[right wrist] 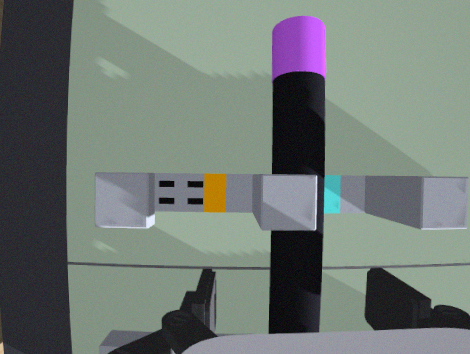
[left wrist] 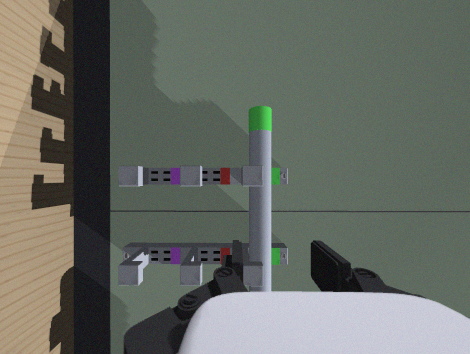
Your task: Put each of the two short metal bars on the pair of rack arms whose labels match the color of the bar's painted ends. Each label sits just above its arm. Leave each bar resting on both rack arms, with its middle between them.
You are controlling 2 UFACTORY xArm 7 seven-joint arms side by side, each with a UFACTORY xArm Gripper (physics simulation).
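Frame: origin at the left arm's base, x ahead, y left, z up, level; millimetres.
Where they show: left gripper, fingertip midpoint: [left wrist: 275, 257]; right gripper, fingertip midpoint: [right wrist: 291, 294].
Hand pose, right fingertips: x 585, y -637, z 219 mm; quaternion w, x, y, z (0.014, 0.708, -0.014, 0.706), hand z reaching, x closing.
Things, the pixels of their top centre, and the offset from my right fingertips. "*": a spot on its surface instead.
- grey bar, top centre: [left wrist: 271, 226] 20 mm ahead, 385 mm left, 94 mm up
- black bar, top centre: [right wrist: 320, 293] 9 mm ahead, 4 mm right, 19 mm up
- cyan label, surface spot: [right wrist: 332, 194] * 28 mm ahead, 53 mm left, 32 mm up
- orange label, surface spot: [right wrist: 215, 193] * 28 mm ahead, 53 mm left, 45 mm down
A grey bar [left wrist: 260, 215] with a green end lies across the two rack arms [left wrist: 252, 176] [left wrist: 253, 274] beside green labels [left wrist: 276, 176]; its lower end is hidden. My left gripper [left wrist: 275, 257] is open, its fingers apart on either side of the bar's line. A black bar [right wrist: 298, 125] with a purple end passes behind the tip of the middle rack arm [right wrist: 289, 202], beside a cyan label [right wrist: 332, 194]; its lower end and its second arm are hidden. My right gripper [right wrist: 291, 294] is open, its fingers apart on either side of the bar's line.
In the left wrist view, other arms [left wrist: 130, 176] [left wrist: 191, 176] stand near purple [left wrist: 175, 176] and red [left wrist: 225, 176] labels. In the right wrist view, an orange label [right wrist: 215, 193] lies between arms, and another arm [right wrist: 444, 203] stands at the right. A dark edge strip [left wrist: 92, 150] [right wrist: 35, 150] runs at the left.
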